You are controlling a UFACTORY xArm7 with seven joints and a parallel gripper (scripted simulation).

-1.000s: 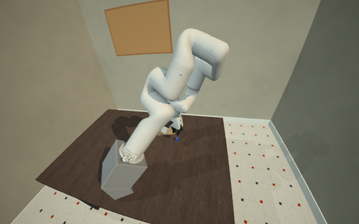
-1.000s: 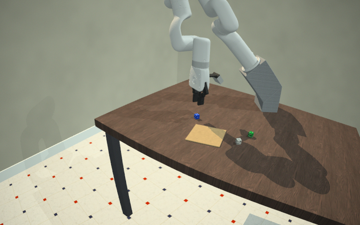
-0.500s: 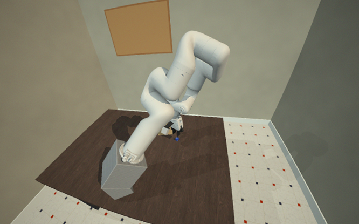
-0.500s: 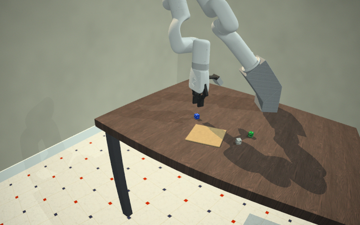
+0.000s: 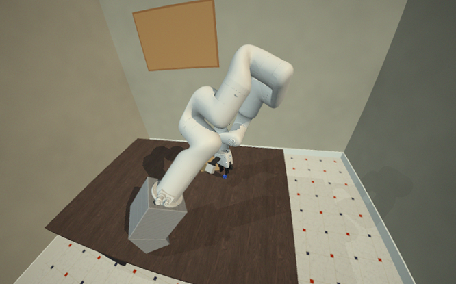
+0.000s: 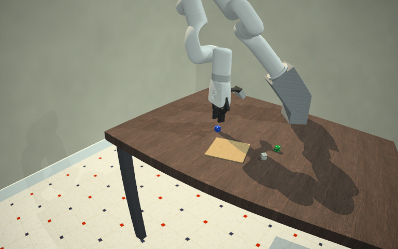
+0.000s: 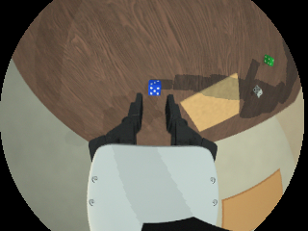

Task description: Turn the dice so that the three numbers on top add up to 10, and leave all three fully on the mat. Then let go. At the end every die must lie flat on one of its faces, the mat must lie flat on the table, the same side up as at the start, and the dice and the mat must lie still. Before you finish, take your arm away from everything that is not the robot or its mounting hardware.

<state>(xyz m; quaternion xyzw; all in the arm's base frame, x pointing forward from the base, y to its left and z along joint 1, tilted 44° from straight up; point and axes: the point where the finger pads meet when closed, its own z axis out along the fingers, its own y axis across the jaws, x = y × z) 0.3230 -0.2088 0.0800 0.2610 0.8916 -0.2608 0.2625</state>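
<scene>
Now: the blue die 60 mm below my hand. From my hand the other things lie so: green die (60 mm ahead, 270 mm to the left, 60 mm below); tan mat (130 mm ahead, 90 mm to the left, 70 mm below); white die (140 mm ahead, 230 mm to the left, 60 mm below).
</scene>
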